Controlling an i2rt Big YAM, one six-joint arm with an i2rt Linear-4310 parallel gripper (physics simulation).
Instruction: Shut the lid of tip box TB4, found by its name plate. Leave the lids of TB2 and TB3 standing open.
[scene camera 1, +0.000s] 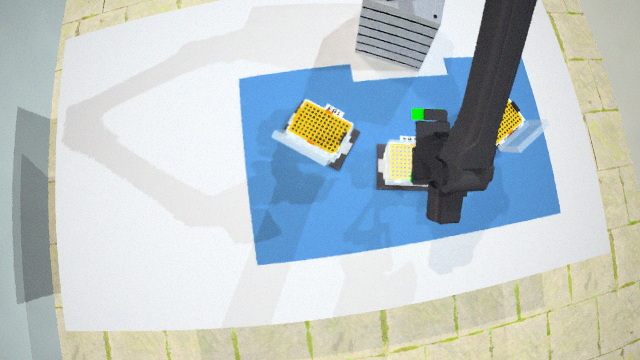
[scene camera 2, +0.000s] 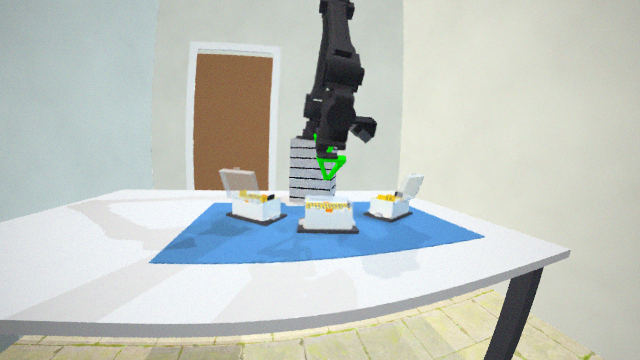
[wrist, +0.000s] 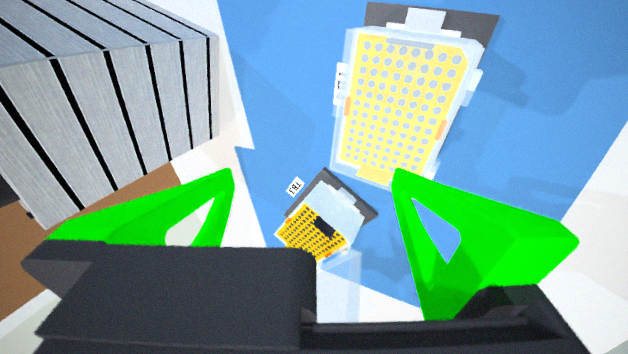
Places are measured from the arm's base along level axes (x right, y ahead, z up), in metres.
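Where they show: gripper, between the fingertips: (scene camera 1: 419, 139) (scene camera 2: 325, 169) (wrist: 313, 177); arm's base, origin of its link: (scene camera 2: 311, 141).
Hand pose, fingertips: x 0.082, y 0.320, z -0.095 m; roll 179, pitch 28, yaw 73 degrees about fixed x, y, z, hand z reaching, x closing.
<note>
Each offset is from my fingertips to the top centre of the thing. "spot": to the spot under its first point. Level surfaces: height alone.
The middle tip box @(dx -0.005, dy +0.014, dz -0.076 m) (scene camera 1: 400, 161) (scene camera 2: 328, 219) (wrist: 402, 102) has its clear lid down over the yellow tip rack. Its name plate (wrist: 340, 83) is too blurred to read. The left tip box @(dx +0.162, dy -0.120, dz -0.087 m) (scene camera 1: 320, 127) (scene camera 2: 256, 209) and the right tip box @(dx -0.251, dy -0.020, dz -0.087 m) (scene camera 1: 510, 121) (scene camera 2: 389, 207) have their lids standing open. In the wrist view a box @(dx +0.171, dy -0.112, dz -0.079 m) (wrist: 312, 234) with an open lid shows beyond the fingers; its plate @(spot: dx +0.121, dy -0.156, dz -0.151 m) (wrist: 295, 187) seems to read TB3. My gripper (scene camera 1: 415, 146) (scene camera 2: 324, 157) (wrist: 313, 177) is open and empty, with its green fingers spread wide, above the middle box.
A blue mat @(dz -0.153 m) (scene camera 1: 295, 225) (scene camera 2: 215, 250) lies under the boxes on the white table @(dz -0.156 m) (scene camera 1: 150, 280) (scene camera 2: 125, 300). A grey ribbed block (scene camera 1: 397, 35) (scene camera 2: 302, 172) (wrist: 115, 100) stands behind the middle box. My arm covers part of the middle and right boxes in scene camera 1.
</note>
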